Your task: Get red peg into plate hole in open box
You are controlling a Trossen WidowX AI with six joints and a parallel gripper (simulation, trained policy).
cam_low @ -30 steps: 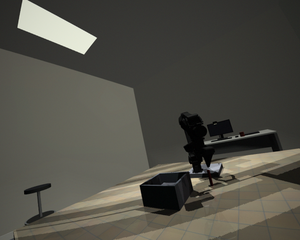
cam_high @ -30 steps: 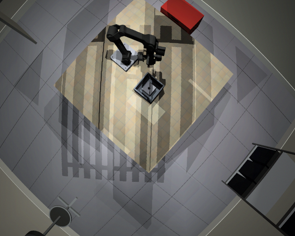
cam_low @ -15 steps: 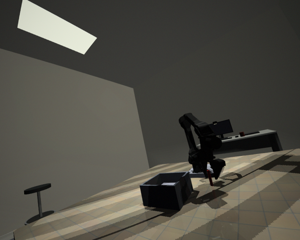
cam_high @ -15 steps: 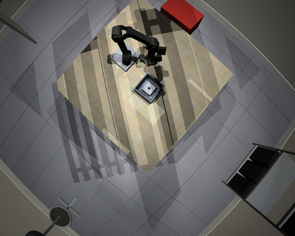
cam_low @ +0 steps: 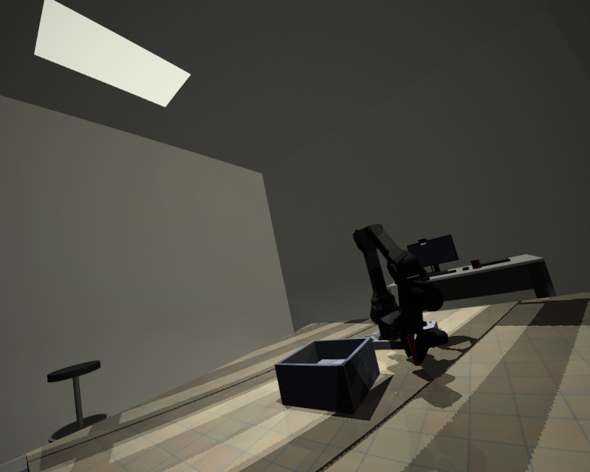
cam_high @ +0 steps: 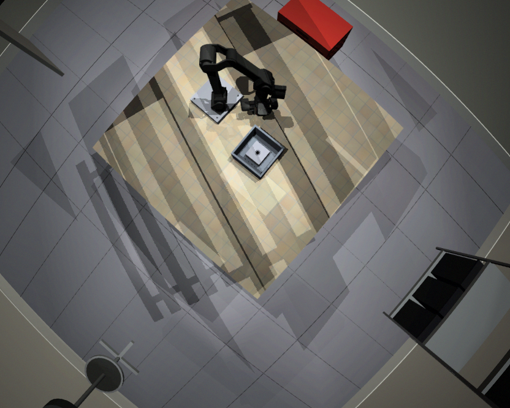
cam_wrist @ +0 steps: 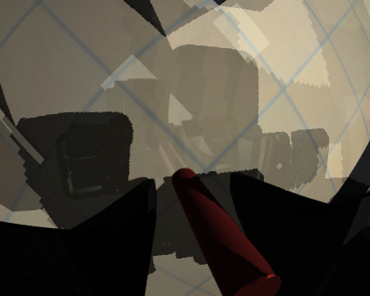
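My gripper tip is now 190 mm to the left of the grey plate, 140 mm short of it and 30 mm below it. Also, from my gripper tip: red peg: 30 mm above; dark box: 190 mm to the right, 140 mm ahead, 10 mm above.
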